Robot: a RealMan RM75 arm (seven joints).
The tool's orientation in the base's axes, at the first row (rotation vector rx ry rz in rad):
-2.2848 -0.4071 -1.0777
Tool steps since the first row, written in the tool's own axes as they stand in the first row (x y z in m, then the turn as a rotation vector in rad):
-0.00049 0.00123 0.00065 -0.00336 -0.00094 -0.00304
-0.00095 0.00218 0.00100 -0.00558 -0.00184 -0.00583
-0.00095 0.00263 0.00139 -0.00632 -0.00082 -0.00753
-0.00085 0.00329 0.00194 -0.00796 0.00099 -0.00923
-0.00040 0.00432 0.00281 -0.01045 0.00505 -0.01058
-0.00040 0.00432 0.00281 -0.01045 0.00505 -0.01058
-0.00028 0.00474 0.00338 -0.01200 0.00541 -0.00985
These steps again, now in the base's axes. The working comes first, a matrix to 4 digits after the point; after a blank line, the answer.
The tool's axes in the first row as the columns of a matrix, in the base's axes (used below as rounded here):
0.6281 0.4925 0.6025
0.0289 -0.7885 0.6144
0.7776 -0.3685 -0.5094

0.00069 -0.00058 -0.00117 -0.00440 -0.00122 -0.00072
0.00108 -0.00113 -0.00205 -0.00792 -0.00229 -0.00069
0.00154 -0.00125 -0.00242 -0.00891 -0.00416 -0.00078
0.00226 -0.00143 -0.00286 -0.01007 -0.00668 -0.00185
0.00357 -0.00169 -0.00333 -0.01045 -0.01078 -0.00460
0.00357 -0.00169 -0.00333 -0.01045 -0.01078 -0.00460
0.00420 -0.00167 -0.00369 -0.01081 -0.01066 -0.00631

